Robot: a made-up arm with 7 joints. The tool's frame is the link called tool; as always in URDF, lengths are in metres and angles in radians. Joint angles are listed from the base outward. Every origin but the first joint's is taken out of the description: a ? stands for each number. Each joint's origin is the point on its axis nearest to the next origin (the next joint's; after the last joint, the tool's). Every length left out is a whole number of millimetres.
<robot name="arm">
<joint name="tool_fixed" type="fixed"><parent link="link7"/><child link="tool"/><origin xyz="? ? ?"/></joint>
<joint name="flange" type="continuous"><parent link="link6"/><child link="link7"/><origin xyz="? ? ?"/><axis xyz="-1 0 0"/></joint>
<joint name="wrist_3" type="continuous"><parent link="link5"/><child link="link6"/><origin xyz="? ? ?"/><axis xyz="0 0 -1"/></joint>
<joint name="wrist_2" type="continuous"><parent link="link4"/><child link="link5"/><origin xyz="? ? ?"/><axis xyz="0 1 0"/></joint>
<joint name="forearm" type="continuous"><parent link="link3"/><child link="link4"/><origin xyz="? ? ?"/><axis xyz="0 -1 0"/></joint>
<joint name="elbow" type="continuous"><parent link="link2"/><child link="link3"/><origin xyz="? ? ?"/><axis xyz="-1 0 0"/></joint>
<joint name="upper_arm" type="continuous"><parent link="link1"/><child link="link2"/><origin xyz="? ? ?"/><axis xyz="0 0 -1"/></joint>
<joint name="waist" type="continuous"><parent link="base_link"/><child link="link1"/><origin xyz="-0.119 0.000 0.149"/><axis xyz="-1 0 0"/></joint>
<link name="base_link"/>
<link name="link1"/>
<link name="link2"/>
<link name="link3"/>
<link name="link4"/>
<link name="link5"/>
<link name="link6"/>
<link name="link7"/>
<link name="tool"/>
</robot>
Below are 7 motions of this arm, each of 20 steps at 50 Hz.
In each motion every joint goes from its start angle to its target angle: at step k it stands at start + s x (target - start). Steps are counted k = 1, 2, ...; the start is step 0. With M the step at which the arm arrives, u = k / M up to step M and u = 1 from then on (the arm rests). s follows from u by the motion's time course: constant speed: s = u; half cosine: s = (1 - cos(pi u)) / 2; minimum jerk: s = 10 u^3 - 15 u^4 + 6 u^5.
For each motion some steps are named. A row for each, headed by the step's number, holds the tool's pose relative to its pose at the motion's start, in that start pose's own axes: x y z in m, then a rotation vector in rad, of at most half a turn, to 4 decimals.
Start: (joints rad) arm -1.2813 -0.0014 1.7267 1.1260 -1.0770 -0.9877 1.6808
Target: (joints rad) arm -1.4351 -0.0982 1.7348 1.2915 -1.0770 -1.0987 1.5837
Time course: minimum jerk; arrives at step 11
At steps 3, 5, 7, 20:
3: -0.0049 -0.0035 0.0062 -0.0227 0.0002 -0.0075
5: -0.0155 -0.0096 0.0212 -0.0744 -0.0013 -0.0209
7: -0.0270 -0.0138 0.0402 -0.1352 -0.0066 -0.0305
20: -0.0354 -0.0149 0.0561 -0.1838 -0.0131 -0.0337

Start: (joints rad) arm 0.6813 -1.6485 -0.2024 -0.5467 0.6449 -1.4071 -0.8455
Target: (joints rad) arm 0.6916 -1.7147 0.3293 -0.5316 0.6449 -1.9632 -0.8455
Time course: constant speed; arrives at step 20
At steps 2, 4, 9, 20:
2: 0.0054 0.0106 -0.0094 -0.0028 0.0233 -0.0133
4: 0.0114 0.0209 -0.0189 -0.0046 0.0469 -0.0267
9: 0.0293 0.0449 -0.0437 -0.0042 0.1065 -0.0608
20: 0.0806 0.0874 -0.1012 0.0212 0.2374 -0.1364

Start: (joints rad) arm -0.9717 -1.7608 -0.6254 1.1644 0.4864 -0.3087 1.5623
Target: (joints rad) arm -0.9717 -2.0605 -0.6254 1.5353 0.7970 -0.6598 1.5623
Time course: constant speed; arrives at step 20
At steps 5, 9, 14, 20:
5: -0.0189 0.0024 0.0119 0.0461 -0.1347 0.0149
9: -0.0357 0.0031 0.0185 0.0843 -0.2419 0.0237
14: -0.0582 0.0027 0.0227 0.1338 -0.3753 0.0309
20: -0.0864 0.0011 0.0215 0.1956 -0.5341 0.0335

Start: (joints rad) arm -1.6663 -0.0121 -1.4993 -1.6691 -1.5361 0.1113 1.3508
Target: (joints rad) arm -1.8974 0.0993 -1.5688 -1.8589 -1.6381 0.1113 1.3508
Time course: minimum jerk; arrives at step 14
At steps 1, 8, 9, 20:
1: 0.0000 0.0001 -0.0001 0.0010 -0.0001 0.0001
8: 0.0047 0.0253 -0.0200 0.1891 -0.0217 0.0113
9: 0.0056 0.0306 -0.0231 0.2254 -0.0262 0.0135
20: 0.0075 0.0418 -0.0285 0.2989 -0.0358 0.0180

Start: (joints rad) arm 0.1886 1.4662 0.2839 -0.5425 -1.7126 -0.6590 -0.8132
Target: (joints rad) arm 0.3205 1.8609 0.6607 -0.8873 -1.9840 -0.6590 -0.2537
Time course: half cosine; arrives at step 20
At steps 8, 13, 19, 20:
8: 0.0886 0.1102 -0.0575 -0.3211 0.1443 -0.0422
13: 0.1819 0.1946 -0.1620 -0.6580 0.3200 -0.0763
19: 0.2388 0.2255 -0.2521 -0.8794 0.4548 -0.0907
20: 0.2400 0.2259 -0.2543 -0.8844 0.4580 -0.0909

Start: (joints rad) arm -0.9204 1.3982 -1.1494 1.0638 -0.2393 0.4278 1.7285
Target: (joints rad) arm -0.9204 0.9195 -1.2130 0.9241 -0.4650 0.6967 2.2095
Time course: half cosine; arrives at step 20
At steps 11, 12, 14, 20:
11: 0.0578 0.1664 -0.0407 -0.2757 0.0886 0.2734
12: 0.0601 0.1889 -0.0474 -0.3150 0.0949 0.3117
14: 0.0612 0.2296 -0.0604 -0.3884 0.1032 0.3825
20: 0.0554 0.2879 -0.0815 -0.5002 0.1071 0.4894

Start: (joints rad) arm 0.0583 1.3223 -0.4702 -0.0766 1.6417 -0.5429 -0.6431
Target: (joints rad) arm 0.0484 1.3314 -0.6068 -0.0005 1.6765 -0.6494 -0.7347
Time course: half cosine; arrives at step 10
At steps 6, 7, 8, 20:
6: 0.0393 0.0181 -0.0138 0.0431 0.0860 0.1373
7: 0.0474 0.0224 -0.0172 0.0523 0.1053 0.1660
8: 0.0537 0.0260 -0.0200 0.0596 0.1208 0.1886
20: 0.0592 0.0291 -0.0225 0.0659 0.1344 0.2080

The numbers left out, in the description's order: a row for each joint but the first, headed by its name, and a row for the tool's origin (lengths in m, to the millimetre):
tool: 0.000 0.041 0.255
flange: 0.197 -0.023 0.000
wrist_3: 0.098 0.000 0.177
wrist_2: -0.013 0.000 0.030
forearm: 0.000 -0.251 -0.015
elbow: -0.087 -0.006 0.000
upper_arm: 0.000 0.068 -0.124

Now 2 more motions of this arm.
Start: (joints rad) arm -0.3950 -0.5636 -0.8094 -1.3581 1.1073 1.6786 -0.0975
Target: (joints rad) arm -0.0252 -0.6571 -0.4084 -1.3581 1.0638 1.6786 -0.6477
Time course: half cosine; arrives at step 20
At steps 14, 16, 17, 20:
14: 0.1488 -0.2379 -0.2412 0.2325 0.3165 -0.4457
16: 0.1497 -0.2759 -0.2721 0.2587 0.3398 -0.5199
17: 0.1489 -0.2901 -0.2831 0.2679 0.3470 -0.5479
20: 0.1467 -0.3088 -0.2973 0.2797 0.3554 -0.5854

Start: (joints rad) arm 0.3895 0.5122 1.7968 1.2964 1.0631 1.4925 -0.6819
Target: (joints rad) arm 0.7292 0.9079 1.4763 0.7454 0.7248 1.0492 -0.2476
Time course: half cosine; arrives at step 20
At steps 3, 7, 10, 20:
3: 0.0024 0.0213 -0.0103 -0.0581 0.0149 0.0131
7: 0.0100 0.0982 -0.0623 -0.2897 0.0746 0.0576
10: 0.0157 0.1599 -0.1307 -0.5254 0.1383 0.0897
20: 0.0278 0.2158 -0.3059 -1.0108 0.2990 0.1101

